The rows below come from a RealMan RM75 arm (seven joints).
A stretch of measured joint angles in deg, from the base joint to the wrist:
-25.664 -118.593 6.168 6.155 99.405 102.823 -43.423
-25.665 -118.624 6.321 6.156 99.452 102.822 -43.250
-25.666 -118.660 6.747 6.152 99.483 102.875 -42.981
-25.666 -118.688 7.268 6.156 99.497 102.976 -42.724
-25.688 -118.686 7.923 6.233 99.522 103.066 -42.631
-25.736 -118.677 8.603 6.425 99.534 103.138 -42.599
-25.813 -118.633 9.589 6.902 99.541 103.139 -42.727
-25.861 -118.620 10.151 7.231 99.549 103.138 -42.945
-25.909 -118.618 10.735 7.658 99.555 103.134 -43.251
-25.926 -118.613 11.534 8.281 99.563 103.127 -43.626
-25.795 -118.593 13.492 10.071 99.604 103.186 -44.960
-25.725 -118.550 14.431 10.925 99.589 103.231 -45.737
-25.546 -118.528 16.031 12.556 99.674 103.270 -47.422
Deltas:
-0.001 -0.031 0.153 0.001 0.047 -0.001 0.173
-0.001 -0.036 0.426 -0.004 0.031 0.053 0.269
0.000 -0.028 0.521 0.004 0.014 0.101 0.257
-0.022 0.002 0.655 0.077 0.025 0.090 0.093
-0.048 0.009 0.680 0.192 0.012 0.072 0.032
-0.077 0.044 0.986 0.477 0.007 0.001 -0.128
-0.048 0.013 0.562 0.329 0.008 -0.001 -0.218
-0.048 0.002 0.584 0.427 0.006 -0.004 -0.306
-0.017 0.005 0.799 0.623 0.008 -0.007 -0.375
0.131 0.020 1.958 1.790 0.041 0.059 -1.334
0.070 0.043 0.939 0.854 -0.015 0.045 -0.777
0.179 0.022 1.600 1.631 0.085 0.039 -1.685

